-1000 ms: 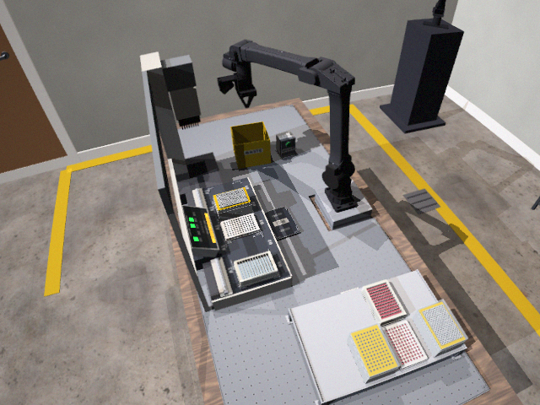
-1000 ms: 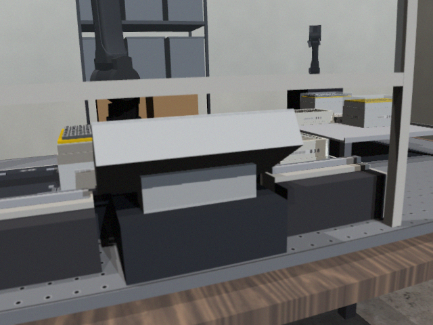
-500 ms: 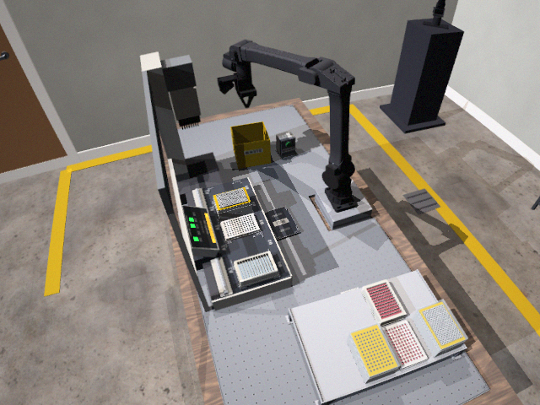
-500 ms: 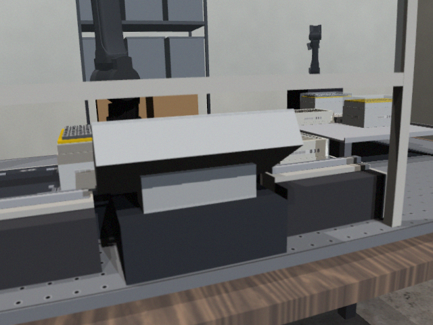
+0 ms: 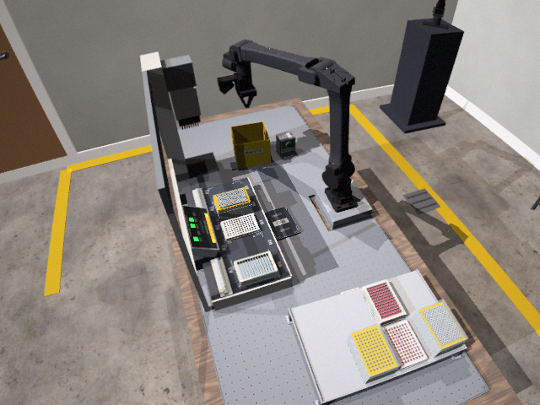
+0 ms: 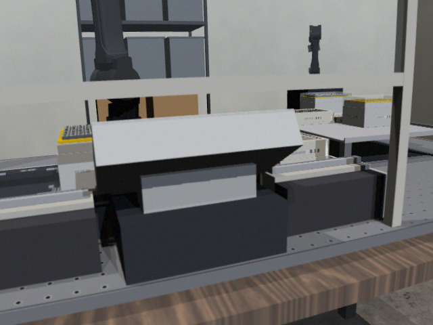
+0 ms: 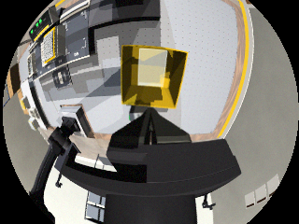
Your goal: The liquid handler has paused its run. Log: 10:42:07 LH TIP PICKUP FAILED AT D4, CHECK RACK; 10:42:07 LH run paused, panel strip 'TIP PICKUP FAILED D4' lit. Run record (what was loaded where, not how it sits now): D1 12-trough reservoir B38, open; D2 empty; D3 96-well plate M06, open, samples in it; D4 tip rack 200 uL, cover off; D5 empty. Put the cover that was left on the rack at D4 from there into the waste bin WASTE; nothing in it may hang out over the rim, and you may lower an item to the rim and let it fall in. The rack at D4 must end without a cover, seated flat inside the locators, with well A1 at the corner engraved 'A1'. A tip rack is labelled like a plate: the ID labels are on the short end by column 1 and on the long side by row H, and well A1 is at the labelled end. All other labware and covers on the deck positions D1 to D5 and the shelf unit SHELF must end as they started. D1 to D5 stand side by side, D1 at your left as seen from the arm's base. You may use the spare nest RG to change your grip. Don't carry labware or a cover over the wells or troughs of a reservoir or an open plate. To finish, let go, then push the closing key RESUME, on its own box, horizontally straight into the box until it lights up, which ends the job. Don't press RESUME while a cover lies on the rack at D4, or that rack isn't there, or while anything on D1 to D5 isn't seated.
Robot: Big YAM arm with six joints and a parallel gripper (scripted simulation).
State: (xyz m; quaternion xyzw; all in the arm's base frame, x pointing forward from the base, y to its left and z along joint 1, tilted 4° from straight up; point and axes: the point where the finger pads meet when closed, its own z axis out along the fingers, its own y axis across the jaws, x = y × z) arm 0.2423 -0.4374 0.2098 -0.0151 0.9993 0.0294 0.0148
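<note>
The resume box lies 16 cm behind my hand, 5 cm to the left of it and 21 cm below it. Round my hand: clear cover: 25 cm below; pipetting head: 25 cm ahead, 5 cm to the left, 12 cm above; yellow waste bin: 23 cm below.
</note>
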